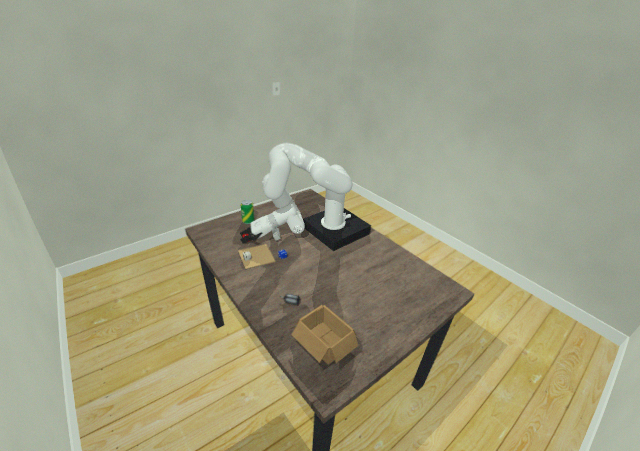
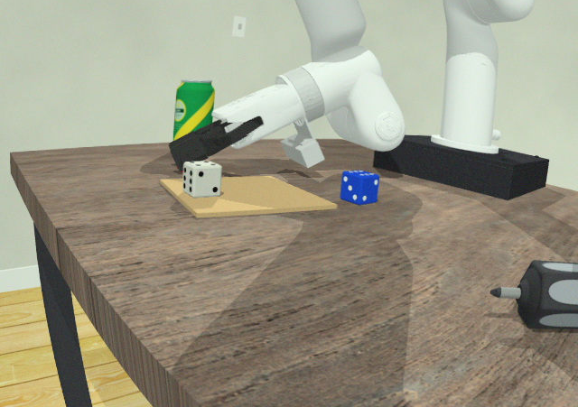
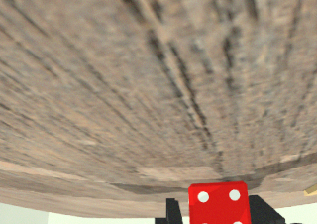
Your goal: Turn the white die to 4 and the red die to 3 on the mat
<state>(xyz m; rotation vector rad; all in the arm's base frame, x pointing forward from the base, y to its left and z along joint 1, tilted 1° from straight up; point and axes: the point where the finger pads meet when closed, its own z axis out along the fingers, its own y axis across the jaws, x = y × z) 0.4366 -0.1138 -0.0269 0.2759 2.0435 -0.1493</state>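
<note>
Right now my hand is 1 cm above the red die. Also, from my hand: green can 7 cm behind, 16 cm to the right, 4 cm above; white die 3 cm ahead, 14 cm to the left, 1 cm below; tan mat 1 cm behind, 14 cm to the left, 2 cm below.
</note>
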